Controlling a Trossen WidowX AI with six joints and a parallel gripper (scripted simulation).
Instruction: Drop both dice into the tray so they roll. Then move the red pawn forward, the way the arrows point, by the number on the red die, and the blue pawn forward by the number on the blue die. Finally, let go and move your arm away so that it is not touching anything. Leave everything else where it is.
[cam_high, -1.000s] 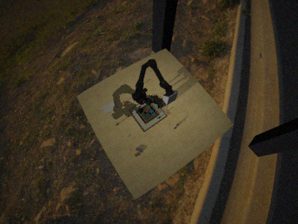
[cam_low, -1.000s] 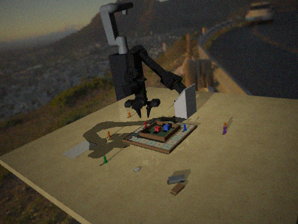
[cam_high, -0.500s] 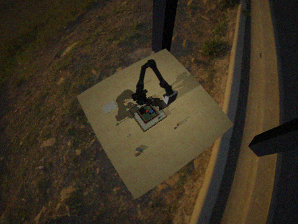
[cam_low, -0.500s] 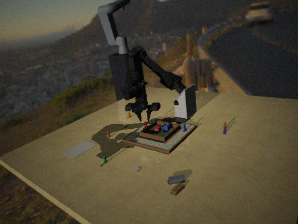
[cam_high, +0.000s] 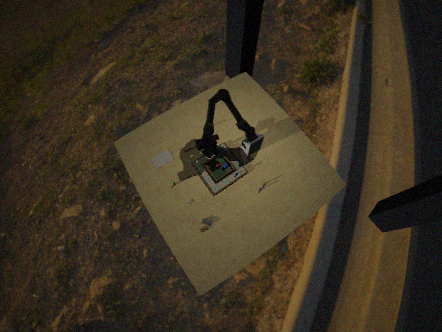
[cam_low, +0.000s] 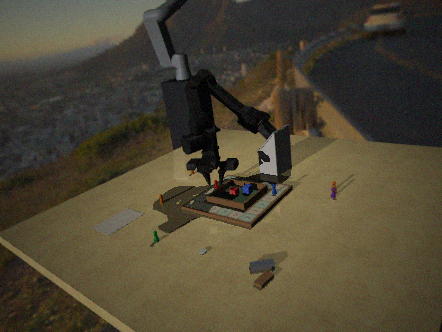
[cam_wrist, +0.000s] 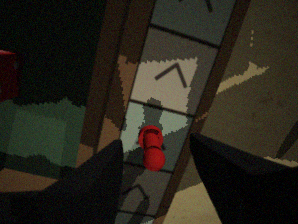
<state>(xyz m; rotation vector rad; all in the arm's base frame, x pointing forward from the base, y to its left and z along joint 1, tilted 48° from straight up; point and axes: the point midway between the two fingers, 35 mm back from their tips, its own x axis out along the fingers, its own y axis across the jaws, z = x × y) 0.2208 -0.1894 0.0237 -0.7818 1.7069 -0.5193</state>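
Right now the blue pawn is 20 mm behind my gripper tip and 230 mm to the left of it. From my gripper tip the other things lie so: red pawn (right at my gripper tip); then tray (30 mm ahead, 110 mm to the left, 20 mm below); then red die (30 mm ahead, 100 mm to the left).
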